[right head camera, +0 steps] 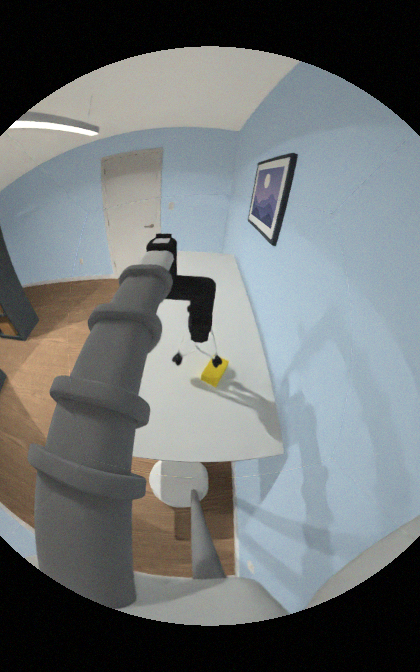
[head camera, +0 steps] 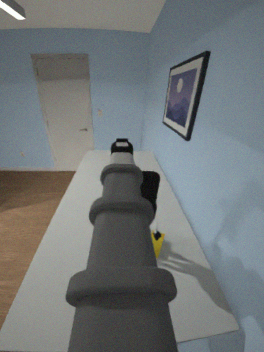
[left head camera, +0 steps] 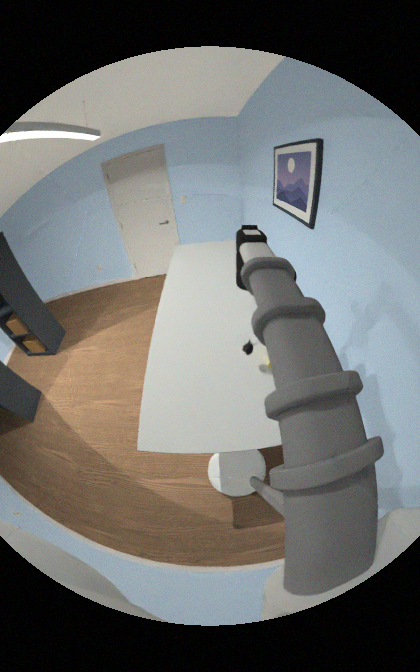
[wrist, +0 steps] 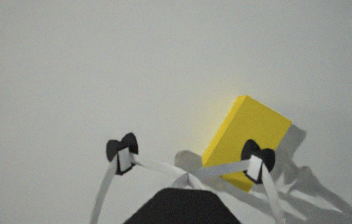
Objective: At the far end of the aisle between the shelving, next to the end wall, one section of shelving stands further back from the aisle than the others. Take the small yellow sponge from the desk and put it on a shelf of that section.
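Frame: origin at the robot's base, x ahead, y left, z up, level; centimetres.
Seen in the pictures: gripper, fingertip midpoint: (wrist: 189, 149).
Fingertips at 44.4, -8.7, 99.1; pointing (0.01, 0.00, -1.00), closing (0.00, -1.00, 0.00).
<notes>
A point is followed by its place in that frame, as x, y, z.
The small yellow sponge (head camera: 157, 245) {42.4, -15.9, 96.8} (right head camera: 215, 373) (wrist: 250, 135) {46.0, -15.9, 96.8} lies on the white desk (head camera: 60, 250) {43.0, 27.0, 92.3} (left head camera: 200, 390) (right head camera: 175, 425). In the left head view a sliver of it shows beside the arm. My gripper (right head camera: 197, 359) (wrist: 189, 149) {44.4, -8.7, 99.1} is open above the desk, with nothing between its fingertips. In the wrist view its right fingertip is over the sponge and its left fingertip is over bare desk, left of the sponge. Dark shelving (left head camera: 32, 305) (right head camera: 15, 295) shows in part at the left. Which section stands further back cannot be told.
A white round stool (left head camera: 236, 472) (right head camera: 178, 483) stands at the near end of the desk. A blue wall with a framed picture (head camera: 186, 95) {100.0, -38.2, 154.3} (left head camera: 296, 181) (right head camera: 271, 197) runs along the desk's right side. A closed door (head camera: 65, 110) {276.4, 101.4, 123.1} (left head camera: 142, 210) (right head camera: 132, 200) is beyond.
</notes>
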